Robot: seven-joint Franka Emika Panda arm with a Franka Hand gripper.
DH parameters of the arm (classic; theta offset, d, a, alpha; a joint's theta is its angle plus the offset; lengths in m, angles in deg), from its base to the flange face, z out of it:
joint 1: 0 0.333 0 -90
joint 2: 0 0 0 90
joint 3: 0 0.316 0.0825 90
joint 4: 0 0 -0.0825 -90
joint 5: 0 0.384 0 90
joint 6: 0 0 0.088 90
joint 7: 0 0.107 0 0
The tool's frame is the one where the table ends.
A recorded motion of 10 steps. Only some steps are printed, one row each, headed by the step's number.
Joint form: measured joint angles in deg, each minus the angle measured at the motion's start. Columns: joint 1, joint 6, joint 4, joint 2, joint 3, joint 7, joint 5.
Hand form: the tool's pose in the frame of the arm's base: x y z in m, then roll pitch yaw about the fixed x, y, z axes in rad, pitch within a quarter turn. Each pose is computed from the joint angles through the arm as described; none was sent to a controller.
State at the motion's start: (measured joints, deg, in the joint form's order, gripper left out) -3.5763 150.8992 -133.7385 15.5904 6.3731 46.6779 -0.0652
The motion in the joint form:
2: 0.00 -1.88 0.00 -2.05 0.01 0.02 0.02
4: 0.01 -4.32 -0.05 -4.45 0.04 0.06 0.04
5: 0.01 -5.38 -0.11 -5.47 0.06 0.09 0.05
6: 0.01 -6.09 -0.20 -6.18 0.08 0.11 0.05
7: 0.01 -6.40 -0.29 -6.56 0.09 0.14 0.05
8: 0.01 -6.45 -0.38 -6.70 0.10 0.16 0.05
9: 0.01 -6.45 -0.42 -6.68 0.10 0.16 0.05
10: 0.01 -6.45 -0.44 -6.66 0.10 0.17 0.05
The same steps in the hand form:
2: 0.5219 0.0264 0.2389 -3.1009 -0.0032 -0.7689
4: 0.5206 0.0265 0.2564 -3.1051 -0.0050 -0.7682
5: 0.5196 0.0265 0.2636 -3.1077 -0.0050 -0.7681
6: 0.5186 0.0266 0.2682 -3.1098 -0.0049 -0.7678
7: 0.5178 0.0266 0.2706 -3.1106 -0.0051 -0.7681
8: 0.5173 0.0267 0.2711 -3.1107 -0.0053 -0.7682
9: 0.5171 0.0266 0.2707 -3.1115 -0.0045 -0.7682
10: 0.5169 0.0266 0.2704 -3.1120 -0.0040 -0.7683

